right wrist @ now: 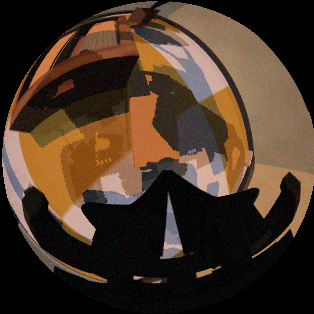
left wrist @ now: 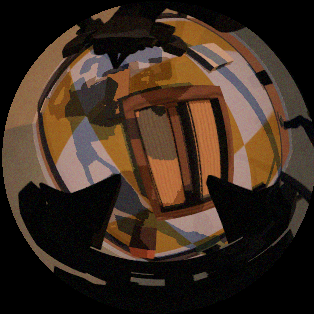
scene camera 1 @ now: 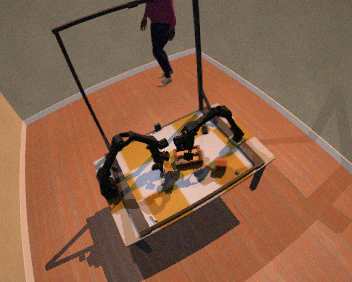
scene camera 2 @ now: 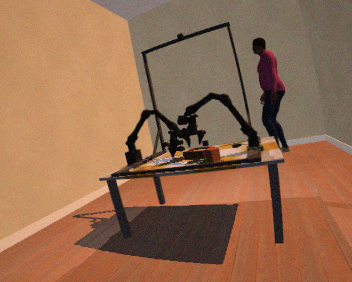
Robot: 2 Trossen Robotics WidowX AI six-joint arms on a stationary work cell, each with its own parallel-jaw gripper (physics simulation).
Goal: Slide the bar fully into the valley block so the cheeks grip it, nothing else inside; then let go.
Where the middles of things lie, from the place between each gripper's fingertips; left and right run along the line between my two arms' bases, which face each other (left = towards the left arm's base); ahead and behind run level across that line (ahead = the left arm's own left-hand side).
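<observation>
There is the tan bar (right wrist: pixel 153 130), and measured from my left hand it is 150 mm to the right, 20 mm ahead and 80 mm below. Measured from my right hand, the tan bar is 6 cm to the left, 2 cm ahead and 1 cm below. Going by its middle, the tan bar is nearer to my right hand than to my left hand.
</observation>
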